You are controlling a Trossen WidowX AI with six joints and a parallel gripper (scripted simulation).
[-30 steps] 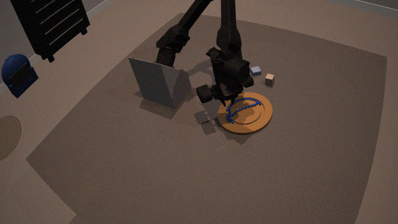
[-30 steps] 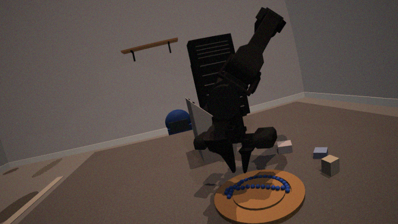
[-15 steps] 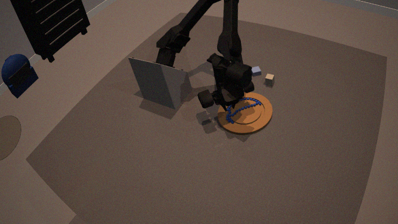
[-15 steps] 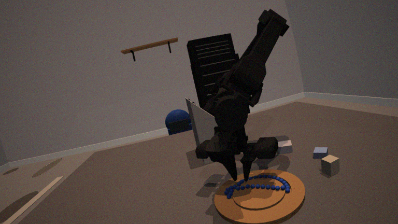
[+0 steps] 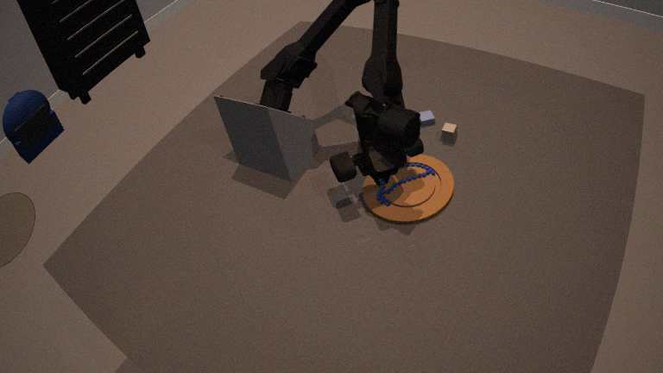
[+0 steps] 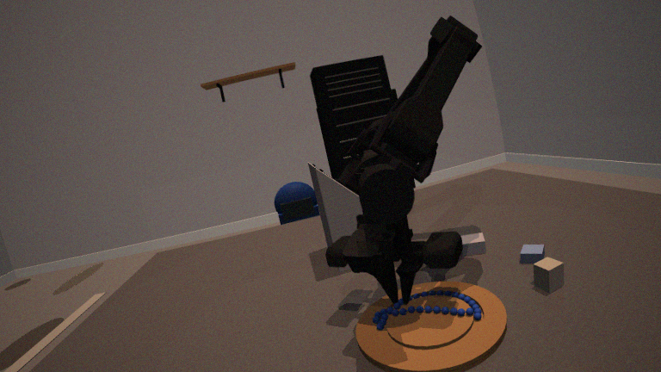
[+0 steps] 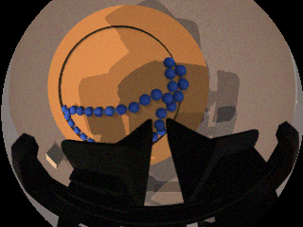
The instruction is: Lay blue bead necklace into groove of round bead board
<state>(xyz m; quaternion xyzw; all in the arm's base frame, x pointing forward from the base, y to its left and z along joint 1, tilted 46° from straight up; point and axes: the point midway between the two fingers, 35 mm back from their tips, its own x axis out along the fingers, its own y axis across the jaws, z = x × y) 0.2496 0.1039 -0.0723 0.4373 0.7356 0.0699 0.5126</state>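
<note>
My gripper tip is 60 mm short of the tan cube and 210 mm to the right of it. From my gripper tip the other things lie so: white block (130 mm behind, 180 mm to the left); then pale blue block (30 mm behind, 240 mm to the left, 10 mm below).
</note>
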